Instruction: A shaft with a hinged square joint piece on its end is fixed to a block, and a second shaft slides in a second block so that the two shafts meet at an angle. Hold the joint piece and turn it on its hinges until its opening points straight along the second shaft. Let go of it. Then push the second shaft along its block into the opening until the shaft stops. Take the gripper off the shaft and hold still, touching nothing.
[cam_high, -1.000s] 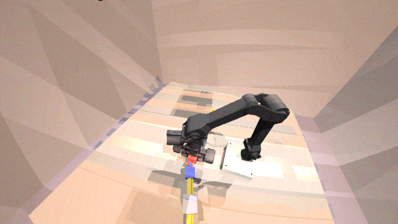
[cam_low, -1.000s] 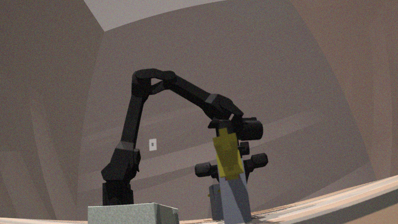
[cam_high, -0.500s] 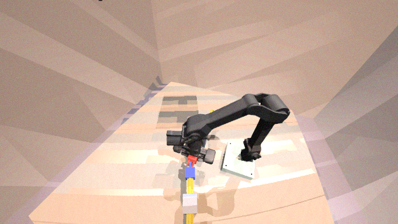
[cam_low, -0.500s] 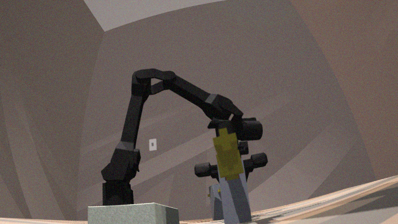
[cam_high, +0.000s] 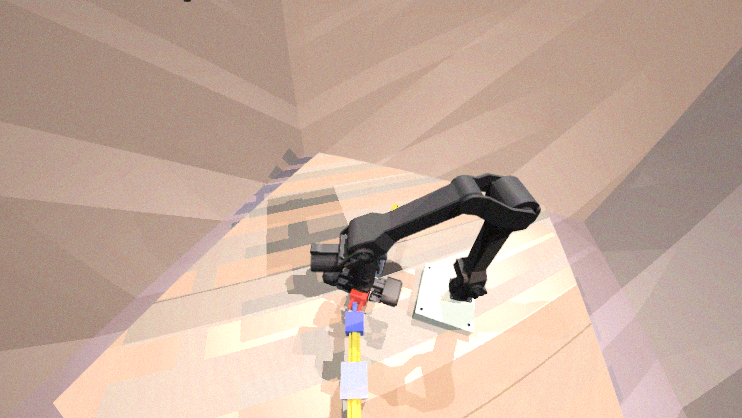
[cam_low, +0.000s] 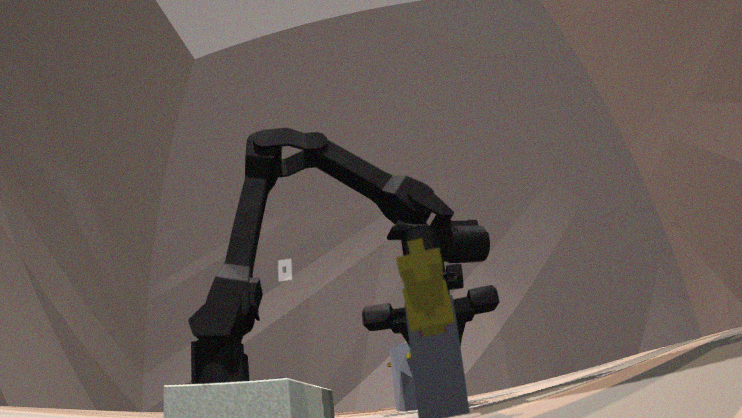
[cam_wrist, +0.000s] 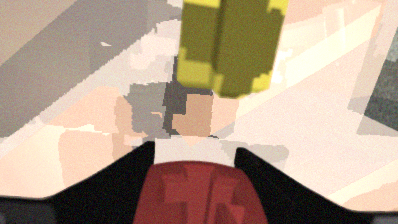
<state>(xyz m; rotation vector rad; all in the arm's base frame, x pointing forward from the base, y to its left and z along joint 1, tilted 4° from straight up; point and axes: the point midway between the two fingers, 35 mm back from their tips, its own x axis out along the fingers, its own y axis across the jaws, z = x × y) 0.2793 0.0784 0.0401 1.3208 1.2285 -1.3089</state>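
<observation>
My gripper tip is now 40 mm below the red square joint piece and 20 mm to the right of it.
</observation>
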